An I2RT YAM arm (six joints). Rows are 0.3 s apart.
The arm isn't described. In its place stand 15 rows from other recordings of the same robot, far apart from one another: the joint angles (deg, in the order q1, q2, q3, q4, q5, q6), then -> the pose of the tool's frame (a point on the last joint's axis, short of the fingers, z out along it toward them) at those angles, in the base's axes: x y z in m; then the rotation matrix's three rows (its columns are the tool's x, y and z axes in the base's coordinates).
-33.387 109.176 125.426 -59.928 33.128 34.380 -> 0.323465, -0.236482, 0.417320; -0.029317, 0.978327, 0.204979; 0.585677, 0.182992, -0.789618; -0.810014, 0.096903, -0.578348
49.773 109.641 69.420 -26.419 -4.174 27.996 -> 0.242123, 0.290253, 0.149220; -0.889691, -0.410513, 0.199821; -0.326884, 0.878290, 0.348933; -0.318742, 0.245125, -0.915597
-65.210 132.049 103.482 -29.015 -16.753 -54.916 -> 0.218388, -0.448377, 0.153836; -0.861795, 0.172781, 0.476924; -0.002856, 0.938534, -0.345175; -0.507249, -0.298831, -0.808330
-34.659 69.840 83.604 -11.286 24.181 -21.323 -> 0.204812, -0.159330, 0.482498; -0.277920, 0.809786, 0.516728; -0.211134, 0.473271, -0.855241; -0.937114, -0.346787, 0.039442
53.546 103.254 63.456 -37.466 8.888 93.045 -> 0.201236, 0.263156, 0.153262; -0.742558, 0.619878, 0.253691; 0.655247, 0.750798, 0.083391; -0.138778, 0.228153, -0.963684
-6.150 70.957 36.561 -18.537 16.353 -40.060 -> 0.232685, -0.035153, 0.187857; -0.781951, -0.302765, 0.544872; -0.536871, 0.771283, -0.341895; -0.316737, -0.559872, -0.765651
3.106 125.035 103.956 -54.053 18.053 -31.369 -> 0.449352, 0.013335, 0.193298; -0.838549, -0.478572, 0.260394; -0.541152, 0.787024, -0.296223; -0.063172, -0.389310, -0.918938
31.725 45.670 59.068 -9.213 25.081 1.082 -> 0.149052, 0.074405, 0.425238; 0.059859, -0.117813, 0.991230; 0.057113, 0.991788, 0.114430; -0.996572, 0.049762, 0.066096
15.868 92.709 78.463 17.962 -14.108 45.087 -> 0.375656, 0.115803, 0.382104; -0.309469, -0.396561, 0.864273; 0.626060, 0.599139, 0.499080; -0.715735, 0.695537, 0.062856
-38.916 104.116 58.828 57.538 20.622 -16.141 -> 0.306671, -0.263708, 0.260403; -0.079313, 0.867889, 0.490386; -0.270370, 0.454768, -0.848579; -0.959484, -0.199889, 0.198582
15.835 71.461 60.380 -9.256 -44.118 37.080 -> 0.263935, 0.100621, 0.340995; -0.763479, -0.455686, 0.457657; 0.233375, 0.466088, 0.853404; -0.602193, 0.758362, -0.249503
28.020 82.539 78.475 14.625 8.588 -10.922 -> 0.304148, 0.155833, 0.437766; 0.222326, -0.298198, 0.928251; -0.093912, 0.941102, 0.324819; -0.970439, -0.159389, 0.181227
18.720 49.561 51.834 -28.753 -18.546 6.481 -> 0.174072, 0.070944, 0.336056; -0.484378, -0.522579, 0.701633; -0.051152, 0.817541, 0.573595; -0.873362, 0.241947, -0.422730
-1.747 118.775 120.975 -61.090 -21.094 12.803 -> 0.445177, -0.000759, 0.322468; -0.869387, 0.036130, 0.492808; 0.233363, 0.909116, 0.345036; -0.435554, 0.414973, -0.798806
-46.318 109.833 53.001 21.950 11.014 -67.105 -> 0.259742, -0.281823, 0.127283; -0.907318, -0.045582, 0.417967; -0.359214, 0.600650, -0.714272; -0.218494, -0.798212, -0.561354
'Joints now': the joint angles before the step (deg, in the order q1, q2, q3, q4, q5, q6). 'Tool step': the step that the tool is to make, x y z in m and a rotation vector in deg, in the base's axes. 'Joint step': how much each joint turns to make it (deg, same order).
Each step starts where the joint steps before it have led.
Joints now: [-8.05 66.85 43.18 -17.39 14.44 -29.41]
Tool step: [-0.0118 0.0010 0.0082 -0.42 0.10 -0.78]
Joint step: [-0.04 -3.28 0.06 -3.43 0.84 0.17]
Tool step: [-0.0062 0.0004 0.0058 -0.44 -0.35 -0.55]
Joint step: [-0.02 -1.83 0.24 -1.67 0.65 0.06]
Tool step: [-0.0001 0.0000 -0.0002 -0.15 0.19 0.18]
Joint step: [-0.01 0.01 -0.01 -0.08 -0.03 -0.27]
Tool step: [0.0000 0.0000 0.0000 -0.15 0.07 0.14]
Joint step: [0.00 0.00 -0.01 0.01 0.00 -0.22]
